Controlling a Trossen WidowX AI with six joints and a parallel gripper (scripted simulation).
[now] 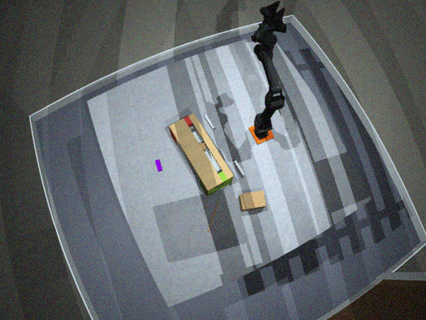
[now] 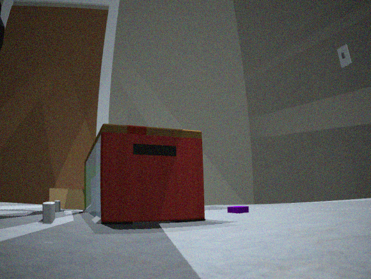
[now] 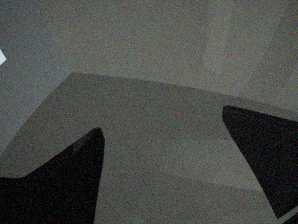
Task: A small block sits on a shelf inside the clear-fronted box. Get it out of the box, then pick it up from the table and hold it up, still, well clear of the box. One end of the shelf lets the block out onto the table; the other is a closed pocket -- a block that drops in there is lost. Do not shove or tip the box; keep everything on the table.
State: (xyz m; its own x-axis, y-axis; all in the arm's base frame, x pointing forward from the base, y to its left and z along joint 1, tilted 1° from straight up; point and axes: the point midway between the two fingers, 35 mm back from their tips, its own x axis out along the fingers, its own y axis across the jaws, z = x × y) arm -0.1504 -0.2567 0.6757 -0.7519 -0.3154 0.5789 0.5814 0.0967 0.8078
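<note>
The block lies 51 cm ahead of my gripper tip, 23 cm to the left of it and 61 cm below it. The rest, counted from my gripper tip: tan slab 42 cm ahead, 58 cm to the left, 67 cm below; then long box 49 cm ahead, 25 cm to the left, 64 cm below; then thin stick 62 cm ahead, 55 cm to the left, 70 cm below.
</note>
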